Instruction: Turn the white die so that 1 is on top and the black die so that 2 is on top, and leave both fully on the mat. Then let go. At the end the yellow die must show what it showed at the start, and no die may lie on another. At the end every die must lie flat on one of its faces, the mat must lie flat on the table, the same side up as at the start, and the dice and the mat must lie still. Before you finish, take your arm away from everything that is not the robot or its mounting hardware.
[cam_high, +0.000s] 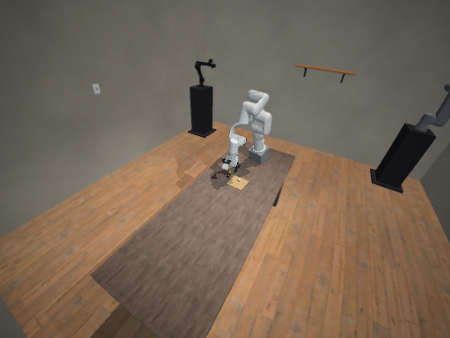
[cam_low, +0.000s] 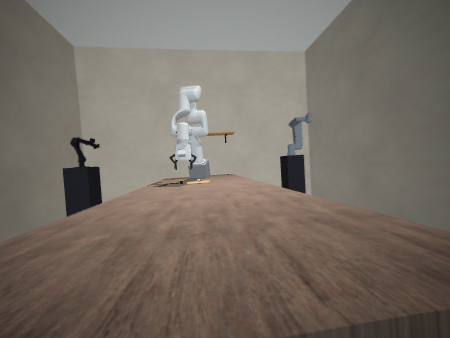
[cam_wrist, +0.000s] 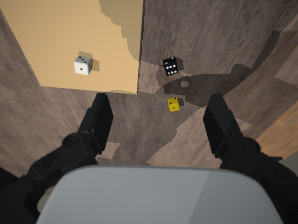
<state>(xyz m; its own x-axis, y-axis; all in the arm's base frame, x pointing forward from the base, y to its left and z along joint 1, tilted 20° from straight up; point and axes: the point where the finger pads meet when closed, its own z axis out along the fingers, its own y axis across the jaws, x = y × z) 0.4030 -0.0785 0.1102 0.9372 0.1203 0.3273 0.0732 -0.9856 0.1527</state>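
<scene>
Right now the black die is 9 cm below my hand, 2 cm to the right of it and 1 cm behind it. Also, from my hand: tan mat 9 cm to the left, 9 cm below, 1 cm ahead; then small yellow die 9 cm below, 7 cm behind, 4 cm to the right; then white die 9 cm to the left, 8 cm below, 1 cm behind.
</scene>
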